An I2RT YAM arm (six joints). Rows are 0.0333 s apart.
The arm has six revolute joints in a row. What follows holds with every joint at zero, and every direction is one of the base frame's. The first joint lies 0.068 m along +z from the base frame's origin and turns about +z. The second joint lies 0.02 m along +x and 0.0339 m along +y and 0.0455 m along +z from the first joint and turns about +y. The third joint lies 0.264 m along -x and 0.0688 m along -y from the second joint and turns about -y. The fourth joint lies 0.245 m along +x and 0.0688 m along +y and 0.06 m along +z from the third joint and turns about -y. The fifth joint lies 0.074 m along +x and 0.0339 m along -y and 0.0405 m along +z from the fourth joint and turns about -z. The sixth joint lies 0.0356 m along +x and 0.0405 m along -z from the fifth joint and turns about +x. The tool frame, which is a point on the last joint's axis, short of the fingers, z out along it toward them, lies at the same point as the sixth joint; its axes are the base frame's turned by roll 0, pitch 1.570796 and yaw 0 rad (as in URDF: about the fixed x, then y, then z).
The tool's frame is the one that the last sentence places.
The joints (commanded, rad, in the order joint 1, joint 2, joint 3, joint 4, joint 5, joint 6), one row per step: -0.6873 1.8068 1.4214 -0.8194 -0.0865 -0.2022; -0.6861 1.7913 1.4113 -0.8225 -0.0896 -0.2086; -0.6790 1.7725 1.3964 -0.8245 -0.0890 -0.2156; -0.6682 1.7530 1.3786 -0.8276 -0.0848 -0.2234; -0.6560 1.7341 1.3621 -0.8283 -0.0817 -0.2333; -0.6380 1.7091 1.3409 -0.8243 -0.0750 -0.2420; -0.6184 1.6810 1.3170 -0.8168 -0.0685 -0.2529; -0.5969 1.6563 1.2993 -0.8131 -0.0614 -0.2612; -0.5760 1.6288 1.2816 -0.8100 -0.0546 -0.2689; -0.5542 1.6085 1.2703 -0.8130 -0.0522 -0.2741; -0.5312 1.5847 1.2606 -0.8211 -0.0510 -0.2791; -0.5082 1.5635 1.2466 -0.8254 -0.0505 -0.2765; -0.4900 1.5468 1.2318 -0.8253 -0.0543 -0.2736; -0.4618 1.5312 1.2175 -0.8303 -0.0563 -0.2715; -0.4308 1.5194 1.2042 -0.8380 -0.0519 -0.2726; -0.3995 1.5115 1.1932 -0.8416 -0.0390 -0.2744; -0.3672 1.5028 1.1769 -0.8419 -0.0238 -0.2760; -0.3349 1.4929 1.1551 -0.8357 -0.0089 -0.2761; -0.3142 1.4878 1.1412 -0.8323 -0.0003 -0.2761; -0.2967 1.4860 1.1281 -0.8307 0.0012 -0.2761
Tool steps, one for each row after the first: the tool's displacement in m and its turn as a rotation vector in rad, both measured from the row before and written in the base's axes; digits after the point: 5 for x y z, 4 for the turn. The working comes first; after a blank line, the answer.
Tool pose at each row, in the base's axes (x y z in m, rotation vector in rad; the steps are taken from these numbers as rounded here): 0.28832 -0.23268 0.23146 0.6443 2.6965 -0.1124; 0.28592 -0.22999 0.23384 0.6324 2.6961 -0.1112; 0.28401 -0.22513 0.23592 0.6131 2.6990 -0.1130; 0.28230 -0.21899 0.23726 0.5897 2.7071 -0.1168; 0.28120 -0.21277 0.23878 0.5603 2.7128 -0.1211; 0.28034 -0.20454 0.24102 0.5244 2.7148 -0.1316; 0.27925 -0.19569 0.24345 0.4825 2.7135 -0.1441; 0.27895 -0.18693 0.24628 0.4422 2.7121 -0.1554; 0.27792 -0.17818 0.24980 0.4032 2.7077 -0.1673; 0.27785 -0.16978 0.25258 0.3663 2.7072 -0.1688; 0.27704 -0.16067 0.25655 0.3278 2.7060 -0.1682; 0.27615 -0.15176 0.25851 0.2998 2.7055 -0.1629; 0.27524 -0.14462 0.25901 0.2775 2.7040 -0.1529; 0.27525 -0.13475 0.25905 0.2419 2.7092 -0.1398; 0.27554 -0.12460 0.25811 0.2007 2.7216 -0.1327; 0.27654 -0.11525 0.25690 0.1600 2.7331 -0.1382; 0.27690 -0.10560 0.25448 0.1186 2.7456 -0.1464; 0.27673 -0.09597 0.25105 0.0785 2.7548 -0.1552; 0.27656 -0.08986 0.24851 0.0525 2.7617 -0.1591; 0.27637 -0.08454 0.24523 0.0289 2.7711 -0.1531

-0.00240 0.00269 0.00238 -0.0014 -0.0026 0.0083; -0.00191 0.00486 0.00208 -0.0039 0.0000 0.0134; -0.00171 0.00614 0.00134 -0.0048 0.0048 0.0165; -0.00110 0.00622 0.00152 -0.0066 0.0020 0.0203; -0.00086 0.00823 0.00224 -0.0126 -0.0011 0.0236; -0.00109 0.00885 0.00243 -0.0155 -0.0042 0.0272; -0.00030 0.00876 0.00283 -0.0144 -0.0037 0.0264; -0.00103 0.00875 0.00352 -0.0151 -0.0059 0.0253; -0.00007 0.00840 0.00278 -0.0070 -0.0031 0.0256; -0.00081 0.00911 0.00397 -0.0059 -0.0037 0.0270; -0.00089 0.00891 0.00196 -0.0008 -0.0027 0.0204; -0.00091 0.00714 0.00050 0.0032 -0.0038 0.0171; 0.00001 0.00987 0.00004 0.0041 0.0021 0.0271; 0.00029 0.01015 -0.00094 -0.0001 0.0102 0.0302; 0.00100 0.00935 -0.00121 -0.0088 0.0110 0.0278; 0.00036 0.00965 -0.00242 -0.0106 0.0128 0.0277; -0.00017 0.00963 -0.00343 -0.0110 0.0101 0.0266; -0.00017 0.00611 -0.00254 -0.0058 0.0076 0.0174; -0.00019 0.00532 -0.00328 0.0016 0.0096 0.0169
